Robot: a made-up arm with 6 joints.
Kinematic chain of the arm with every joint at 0, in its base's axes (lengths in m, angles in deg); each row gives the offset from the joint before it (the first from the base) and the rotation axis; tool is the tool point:
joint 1: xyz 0 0 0.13 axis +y
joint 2: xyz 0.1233 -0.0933 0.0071 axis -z
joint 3: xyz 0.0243 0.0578 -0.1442 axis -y
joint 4: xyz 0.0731 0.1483 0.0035 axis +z
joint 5: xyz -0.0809 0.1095 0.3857 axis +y
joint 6: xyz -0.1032 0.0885 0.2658 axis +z
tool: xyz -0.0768 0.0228 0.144
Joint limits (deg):
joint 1: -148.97..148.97
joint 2: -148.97..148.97
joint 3: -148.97..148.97
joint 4: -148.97..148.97
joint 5: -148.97..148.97
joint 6: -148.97..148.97
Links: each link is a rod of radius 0.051 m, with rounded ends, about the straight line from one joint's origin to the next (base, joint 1, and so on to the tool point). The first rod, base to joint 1, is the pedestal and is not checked.
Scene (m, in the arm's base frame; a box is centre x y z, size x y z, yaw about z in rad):
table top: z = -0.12
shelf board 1: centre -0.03 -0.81 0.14 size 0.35 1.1 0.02 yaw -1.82
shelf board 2: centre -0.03 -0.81 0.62 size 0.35 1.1 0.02 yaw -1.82
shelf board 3: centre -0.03 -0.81 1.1 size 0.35 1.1 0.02 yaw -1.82
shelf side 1: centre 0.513 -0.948 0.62 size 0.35 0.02 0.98 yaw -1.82
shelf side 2: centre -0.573 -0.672 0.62 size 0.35 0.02 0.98 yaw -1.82
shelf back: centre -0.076 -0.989 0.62 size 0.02 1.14 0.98 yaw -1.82
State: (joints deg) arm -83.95 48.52 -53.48 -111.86 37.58 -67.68
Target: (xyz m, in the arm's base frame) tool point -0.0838 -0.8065 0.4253
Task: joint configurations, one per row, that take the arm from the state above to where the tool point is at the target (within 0.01 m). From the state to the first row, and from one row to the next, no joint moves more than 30 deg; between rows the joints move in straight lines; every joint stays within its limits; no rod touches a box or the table.
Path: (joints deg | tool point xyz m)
1: -61.22 57.41 -35.81 -99.63 9.13 -63.05 | 0.1154 -0.6096 0.9766
2: -38.48 66.29 -18.13 -87.39 -19.33 -58.43 | 0.3865 -0.3928 1.0219
3: -15.75 75.18 -0.46 -75.16 -47.78 -53.80 | 0.7439 -0.1433 0.7859
4: 6.98 84.06 17.22 -62.93 -76.23 -49.18 | 0.9243 -0.0095 0.2442
5: -1.22 89.84 -7.80 -44.23 -80.15 -47.03 | 0.8728 -0.0572 0.3450
6: -9.42 95.62 -32.82 -25.53 -84.08 -44.88 | 0.7375 -0.1176 0.5067
7: -17.61 101.40 -57.84 -6.83 -88.00 -42.73 | 0.5061 -0.2352 0.6355
8: -25.81 107.18 -82.86 11.87 -91.92 -40.58 | 0.2239 -0.3873 0.6209
9: -34.01 112.96 -107.88 30.57 -95.84 -38.44 | -0.0052 -0.4976 0.4253
10: -44.92 115.31 -103.59 19.69 -75.79 -42.86 | -0.0651 -0.6509 0.4420
11: -55.83 117.67 -99.29 8.80 -55.74 -47.29 | -0.0838 -0.8065 0.4253

